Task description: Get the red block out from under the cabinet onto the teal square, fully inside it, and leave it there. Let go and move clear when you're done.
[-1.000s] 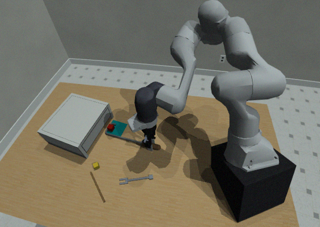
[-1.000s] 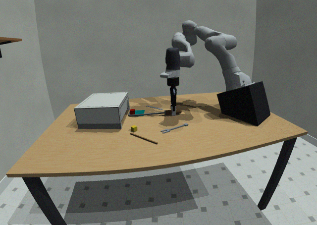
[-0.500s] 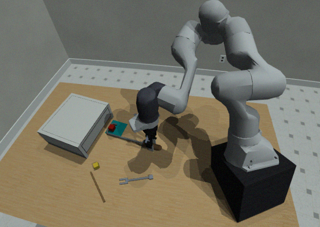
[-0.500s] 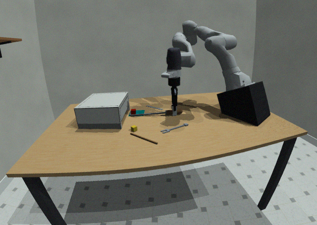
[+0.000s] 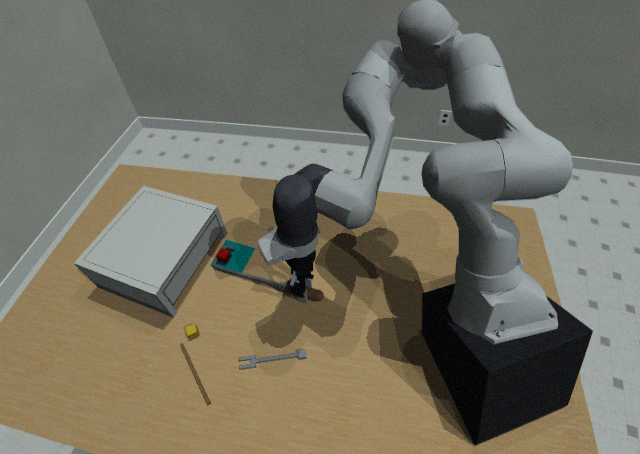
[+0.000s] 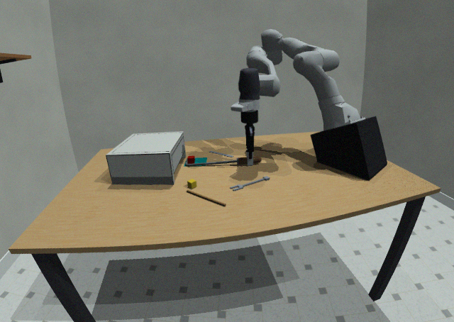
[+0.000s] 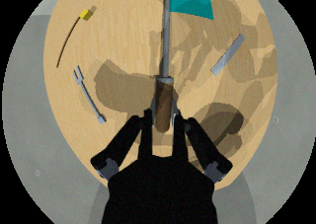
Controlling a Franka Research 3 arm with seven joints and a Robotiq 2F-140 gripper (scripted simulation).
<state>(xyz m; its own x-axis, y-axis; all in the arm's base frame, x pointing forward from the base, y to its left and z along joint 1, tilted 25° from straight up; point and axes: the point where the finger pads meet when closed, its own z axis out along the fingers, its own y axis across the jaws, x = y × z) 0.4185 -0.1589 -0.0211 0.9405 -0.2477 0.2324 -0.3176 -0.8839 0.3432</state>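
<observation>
Now: hand 110 mm short of the grey hook tool, 80 mm to the left of it and 20 mm above it. From my hand the other things lie so: grey forked tool 180 mm to the left, 70 mm ahead, 30 mm below; teal square 230 mm ahead, 130 mm to the right, 40 mm below; flat grey bar 180 mm to the right, 80 mm ahead, 40 mm below.
</observation>
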